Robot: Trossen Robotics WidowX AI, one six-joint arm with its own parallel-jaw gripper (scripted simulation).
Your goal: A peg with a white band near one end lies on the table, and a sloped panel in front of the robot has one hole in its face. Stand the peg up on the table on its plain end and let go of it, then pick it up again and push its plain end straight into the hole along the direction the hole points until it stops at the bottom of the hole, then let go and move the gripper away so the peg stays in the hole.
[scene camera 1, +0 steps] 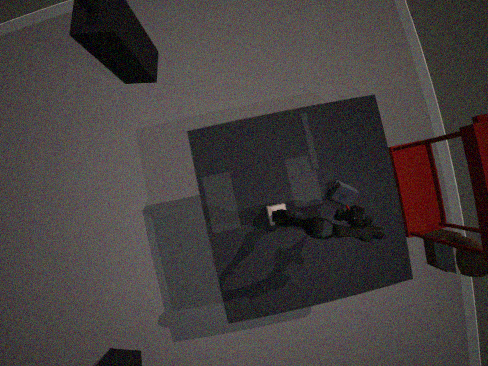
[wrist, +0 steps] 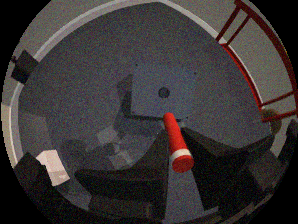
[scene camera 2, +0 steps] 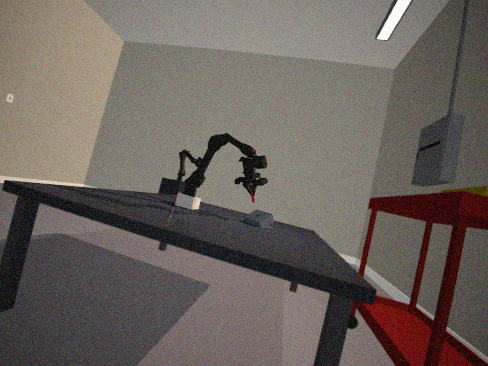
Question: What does my gripper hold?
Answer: A red peg.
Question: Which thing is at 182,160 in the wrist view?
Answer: A red peg.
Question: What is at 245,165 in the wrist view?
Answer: My gripper.
